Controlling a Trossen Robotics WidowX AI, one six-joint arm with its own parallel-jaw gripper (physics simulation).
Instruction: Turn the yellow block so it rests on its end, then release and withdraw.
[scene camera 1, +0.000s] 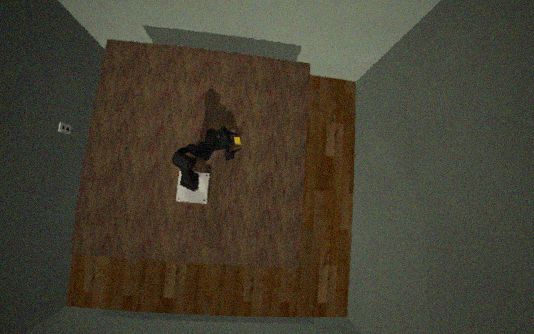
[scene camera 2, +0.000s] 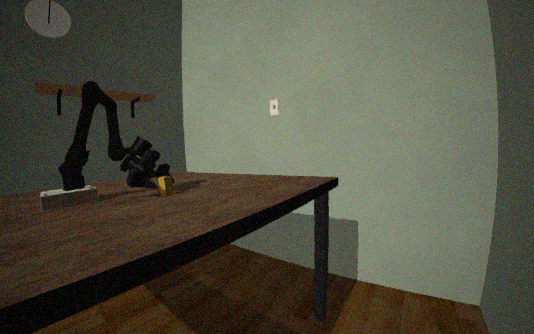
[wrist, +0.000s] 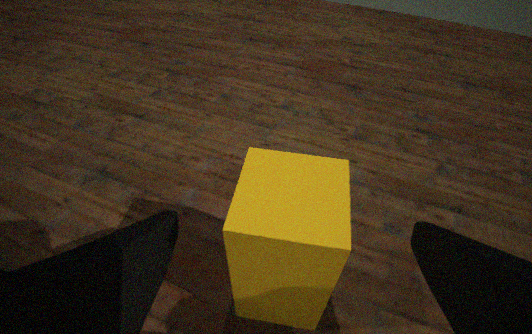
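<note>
The yellow block (scene camera 1: 237, 141) (scene camera 2: 165, 185) (wrist: 287, 220) stands upright on its end on the wooden table. In the wrist view its square top and one long side face show, with a shadow across the lower part of that side. My gripper (wrist: 297, 228) is open, with one black finger on each side of the block and a gap between each finger and the block. In scene camera 2 the gripper is low at the table, close beside the block, and its fingers are partly hidden there.
The brown table (scene camera 1: 150, 225) (scene camera 2: 240, 200) carries the arm's white base plate (scene camera 1: 200, 197) (scene camera 2: 70, 197). The table's right edge lies to the right of the block in scene camera 1. A wall rail with hooks (scene camera 2: 145, 97) is behind the arm.
</note>
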